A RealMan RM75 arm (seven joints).
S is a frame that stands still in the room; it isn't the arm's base.
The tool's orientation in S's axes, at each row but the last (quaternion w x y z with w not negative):
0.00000 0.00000 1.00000 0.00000
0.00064 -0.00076 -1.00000 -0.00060
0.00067 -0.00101 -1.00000 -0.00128
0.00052 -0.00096 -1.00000 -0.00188
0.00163 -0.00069 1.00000 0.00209
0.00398 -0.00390 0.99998 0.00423
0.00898 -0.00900 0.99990 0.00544
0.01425 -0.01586 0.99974 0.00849
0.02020 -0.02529 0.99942 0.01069
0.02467 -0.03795 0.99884 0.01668
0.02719 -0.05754 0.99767 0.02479
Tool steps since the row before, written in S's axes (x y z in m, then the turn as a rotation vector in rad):
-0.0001 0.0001 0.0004 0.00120 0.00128 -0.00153
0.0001 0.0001 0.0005 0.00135 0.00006 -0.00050
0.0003 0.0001 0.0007 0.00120 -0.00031 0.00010
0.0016 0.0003 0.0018 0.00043 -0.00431 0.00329
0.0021 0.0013 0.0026 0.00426 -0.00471 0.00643
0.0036 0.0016 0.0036 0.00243 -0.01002 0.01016
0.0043 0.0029 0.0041 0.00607 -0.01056 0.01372
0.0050 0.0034 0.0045 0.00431 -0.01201 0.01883
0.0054 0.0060 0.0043 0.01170 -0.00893 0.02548
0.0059 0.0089 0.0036 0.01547 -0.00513 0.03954
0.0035 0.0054 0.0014 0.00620 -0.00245 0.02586
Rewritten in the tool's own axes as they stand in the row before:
0.0001 0.0001 -0.0004 -0.00120 0.00128 0.00153
-0.0001 0.0001 -0.0005 -0.00135 0.00006 0.00050
-0.0003 0.0001 -0.0007 -0.00120 -0.00031 -0.00010
-0.0016 0.0003 -0.0018 -0.00043 -0.00430 -0.00331
-0.0021 0.0013 -0.0026 -0.00427 -0.00469 -0.00644
-0.0036 0.0016 -0.0036 -0.00243 -0.00995 -0.01023
-0.0044 0.0029 -0.0040 -0.00613 -0.01052 -0.01373
-0.0052 0.0033 -0.0043 -0.00447 -0.01183 -0.01891
-0.0059 0.0058 -0.0039 -0.01227 -0.00899 -0.02519
-0.0067 0.0085 -0.0030 -0.01702 -0.00505 -0.03891
-0.0042 0.0050 -0.0009 -0.00735 -0.00195 -0.02560

